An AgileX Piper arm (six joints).
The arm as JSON. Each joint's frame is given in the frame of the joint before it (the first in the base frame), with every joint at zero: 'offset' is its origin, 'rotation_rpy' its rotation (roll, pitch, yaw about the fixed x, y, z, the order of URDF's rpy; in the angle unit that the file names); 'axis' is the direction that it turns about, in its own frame. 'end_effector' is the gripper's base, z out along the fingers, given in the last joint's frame.
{
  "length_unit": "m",
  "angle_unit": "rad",
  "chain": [
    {
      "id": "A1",
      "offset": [
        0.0,
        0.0,
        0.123
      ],
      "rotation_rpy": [
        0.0,
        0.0,
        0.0
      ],
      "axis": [
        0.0,
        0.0,
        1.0
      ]
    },
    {
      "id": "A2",
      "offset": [
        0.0,
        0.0,
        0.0
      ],
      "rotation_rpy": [
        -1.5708,
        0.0,
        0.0
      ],
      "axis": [
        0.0,
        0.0,
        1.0
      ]
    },
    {
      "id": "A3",
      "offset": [
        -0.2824,
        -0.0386,
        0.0
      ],
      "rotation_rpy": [
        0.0,
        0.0,
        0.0
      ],
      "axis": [
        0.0,
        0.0,
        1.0
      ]
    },
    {
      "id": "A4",
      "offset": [
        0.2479,
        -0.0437,
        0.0
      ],
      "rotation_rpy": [
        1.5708,
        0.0,
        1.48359
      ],
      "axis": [
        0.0,
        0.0,
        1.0
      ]
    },
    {
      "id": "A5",
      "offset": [
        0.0,
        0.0,
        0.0
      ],
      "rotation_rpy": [
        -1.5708,
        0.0,
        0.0
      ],
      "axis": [
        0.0,
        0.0,
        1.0
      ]
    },
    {
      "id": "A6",
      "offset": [
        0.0,
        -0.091,
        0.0
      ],
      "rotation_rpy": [
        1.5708,
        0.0,
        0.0
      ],
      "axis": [
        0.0,
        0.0,
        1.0
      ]
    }
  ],
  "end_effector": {
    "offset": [
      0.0,
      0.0,
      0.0
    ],
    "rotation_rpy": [
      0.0,
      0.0,
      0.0
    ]
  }
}
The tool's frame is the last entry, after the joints.
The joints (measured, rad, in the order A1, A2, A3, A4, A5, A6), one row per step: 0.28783, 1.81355, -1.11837, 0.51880, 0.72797, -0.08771; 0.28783, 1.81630, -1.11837, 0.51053, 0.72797, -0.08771; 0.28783, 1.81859, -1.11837, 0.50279, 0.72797, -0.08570; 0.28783, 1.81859, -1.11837, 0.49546, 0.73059, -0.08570; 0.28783, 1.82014, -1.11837, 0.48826, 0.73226, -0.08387; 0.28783, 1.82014, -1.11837, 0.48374, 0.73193, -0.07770; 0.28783, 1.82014, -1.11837, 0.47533, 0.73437, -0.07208; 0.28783, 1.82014, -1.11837, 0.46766, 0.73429, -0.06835; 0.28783, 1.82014, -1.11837, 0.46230, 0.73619, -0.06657; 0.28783, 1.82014, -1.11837, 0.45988, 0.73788, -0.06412; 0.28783, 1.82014, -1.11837, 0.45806, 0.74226, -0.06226; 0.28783, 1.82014, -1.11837, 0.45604, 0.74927, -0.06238; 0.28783, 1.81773, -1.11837, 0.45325, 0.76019, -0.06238; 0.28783, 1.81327, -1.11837, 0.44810, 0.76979, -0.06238; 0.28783, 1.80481, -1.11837, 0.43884, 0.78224, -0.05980; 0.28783, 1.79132, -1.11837, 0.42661, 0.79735, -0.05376; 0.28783, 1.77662, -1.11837, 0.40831, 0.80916, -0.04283; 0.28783, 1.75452, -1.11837, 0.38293, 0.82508, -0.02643
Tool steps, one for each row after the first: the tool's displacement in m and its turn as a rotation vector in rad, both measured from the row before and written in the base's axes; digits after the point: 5 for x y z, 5 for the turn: 0.00014, -0.00041, -0.00116, -0.00728, 0.00071, 0.00473; 0.00011, -0.00039, -0.00099, -0.00638, 0.00118, 0.00263; -0.00024, -0.00039, -0.00021, -0.00571, 0.00071, 0.00524; -0.00007, -0.00037, -0.00073, -0.00576, 0.00205, 0.00313; 0.00003, -0.00026, -0.00010, -0.00251, 0.00096, -0.00315; -0.00022, -0.00046, -0.00023, -0.00565, 0.00240, 0.00063; 0.00001, -0.00043, -0.00017, -0.00539, -0.00049, 0.00098; -0.00017, -0.00029, -0.00015, -0.00392, 0.00117, 0.00215; -0.00015, -0.00013, -0.00008, -0.00151, 0.00189, -0.00024; -0.00039, -0.00008, -0.00010, -0.00117, 0.00433, 0.00092; -0.00063, -0.00009, -0.00014, -0.00168, 0.00603, 0.00380; -0.00111, -0.00016, 0.00063, -0.00164, 0.00723, 0.00553; -0.00109, -0.00034, 0.00131, -0.00294, 0.00349, 0.00638; -0.00157, -0.00066, 0.00255, -0.00485, 0.00228, 0.00726; -0.00211, -0.00095, 0.00415, -0.00561, 0.00045, 0.00648; -0.00192, -0.00139, 0.00444, -0.00966, -0.00360, 0.00384; -0.00281, -0.00205, 0.00668, -0.01320, -0.00683, 0.00337
